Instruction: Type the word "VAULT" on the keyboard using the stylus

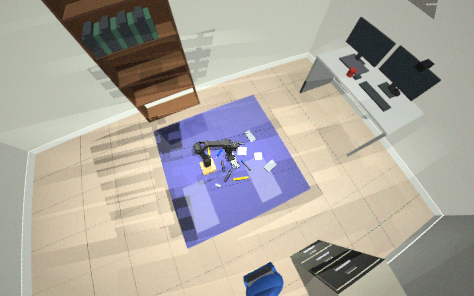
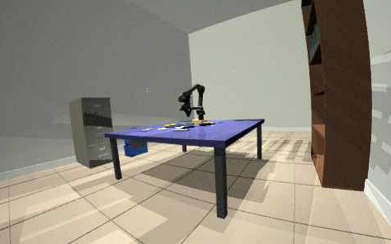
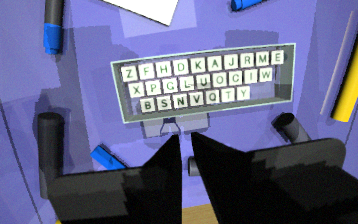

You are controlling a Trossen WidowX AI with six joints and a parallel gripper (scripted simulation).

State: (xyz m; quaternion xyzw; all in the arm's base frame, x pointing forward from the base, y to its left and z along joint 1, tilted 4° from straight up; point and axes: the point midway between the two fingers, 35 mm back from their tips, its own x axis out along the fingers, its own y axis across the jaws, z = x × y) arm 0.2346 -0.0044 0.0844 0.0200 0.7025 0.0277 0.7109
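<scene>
Now: the blue stylus 110 mm behind my gripper tip, 90 mm below it and 70 mm to the left of it. The rest, counted from my gripper tip: yellow pen 250 mm to the right, 90 mm below, 30 mm ahead; white paper 150 mm ahead, 90 mm below, 20 mm to the left.
</scene>
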